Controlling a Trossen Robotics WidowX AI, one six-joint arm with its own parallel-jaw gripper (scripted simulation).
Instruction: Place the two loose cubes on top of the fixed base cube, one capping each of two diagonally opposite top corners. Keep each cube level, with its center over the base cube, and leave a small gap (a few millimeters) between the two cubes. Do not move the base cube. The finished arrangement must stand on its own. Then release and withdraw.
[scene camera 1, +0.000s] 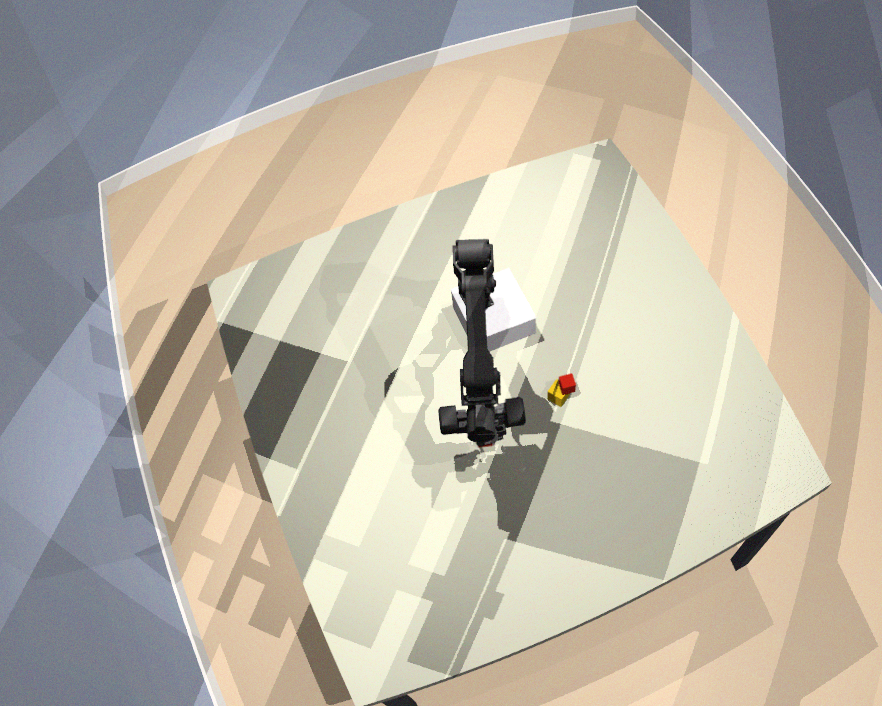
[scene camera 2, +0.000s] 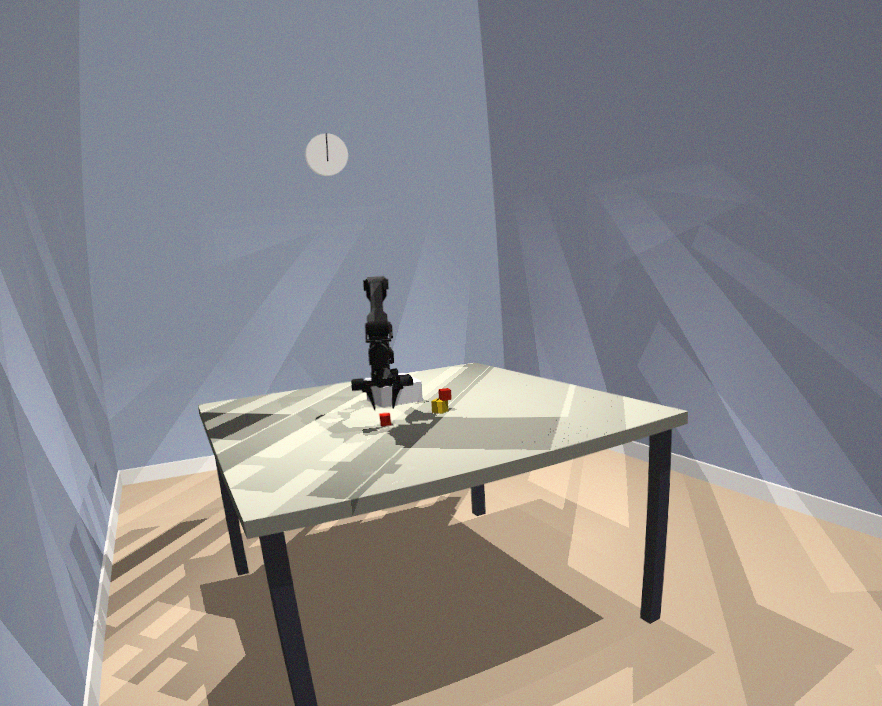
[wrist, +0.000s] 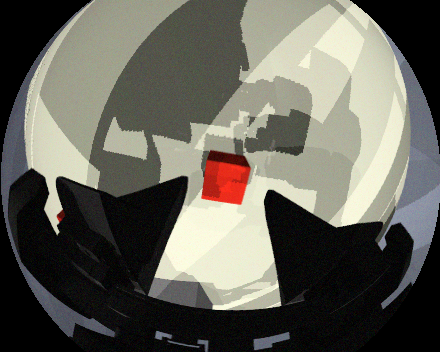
Labels:
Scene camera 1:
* my gripper: 483, 432
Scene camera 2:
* my gripper: 384, 409
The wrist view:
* my gripper: 227, 189
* red cube: 226, 174

